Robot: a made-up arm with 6 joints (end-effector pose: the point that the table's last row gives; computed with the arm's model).
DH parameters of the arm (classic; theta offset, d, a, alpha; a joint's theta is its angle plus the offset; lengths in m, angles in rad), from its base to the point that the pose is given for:
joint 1: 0 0.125 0 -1.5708
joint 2: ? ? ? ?
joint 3: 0 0 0 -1.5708
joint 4: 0 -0.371 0 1.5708
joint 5: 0 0.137 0 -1.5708
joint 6: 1.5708 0 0 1.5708
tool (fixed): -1.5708 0 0 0
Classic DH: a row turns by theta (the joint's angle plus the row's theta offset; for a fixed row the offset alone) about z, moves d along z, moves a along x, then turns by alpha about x.
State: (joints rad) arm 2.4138 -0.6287 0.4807 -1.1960 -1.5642 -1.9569
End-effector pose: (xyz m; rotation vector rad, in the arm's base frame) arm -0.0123 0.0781 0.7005 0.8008 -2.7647 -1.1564
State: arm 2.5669 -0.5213 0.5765 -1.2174 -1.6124 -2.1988
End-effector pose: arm -0.0570 0.0934 0.7184 -1.1016 2.8132 0.8140
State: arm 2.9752 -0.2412 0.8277 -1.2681 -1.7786 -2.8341
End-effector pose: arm -0.1949 0.0741 0.7476 -1.5656 2.2749 0.0402
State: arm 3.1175 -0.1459 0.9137 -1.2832 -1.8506 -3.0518
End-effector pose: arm -0.2411 0.0447 0.7514 -1.6044 2.0068 -0.1051
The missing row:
joint 2: -1.5708 0 0.371 3.1416
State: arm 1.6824 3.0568 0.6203 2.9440 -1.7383 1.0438
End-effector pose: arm -0.1075 -0.2472 -0.5056 1.0543 1.5120 0.3579
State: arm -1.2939 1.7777 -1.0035 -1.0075 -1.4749 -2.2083
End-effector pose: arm -0.0772 0.0040 0.0263 0.3059 -0.4176 0.6229
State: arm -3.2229 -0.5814 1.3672 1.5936 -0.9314 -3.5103
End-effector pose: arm 0.4661 -0.0411 0.7294 -1.6189 -1.4514 0.0033
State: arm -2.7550 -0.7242 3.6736 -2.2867 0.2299 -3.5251
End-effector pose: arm 0.4589 0.0897 0.0821 2.1463 0.9504 -1.2432
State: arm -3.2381 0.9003 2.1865 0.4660 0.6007 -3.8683
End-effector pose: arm -0.3224 0.1542 0.7289 0.3865 -1.3493 -0.0807
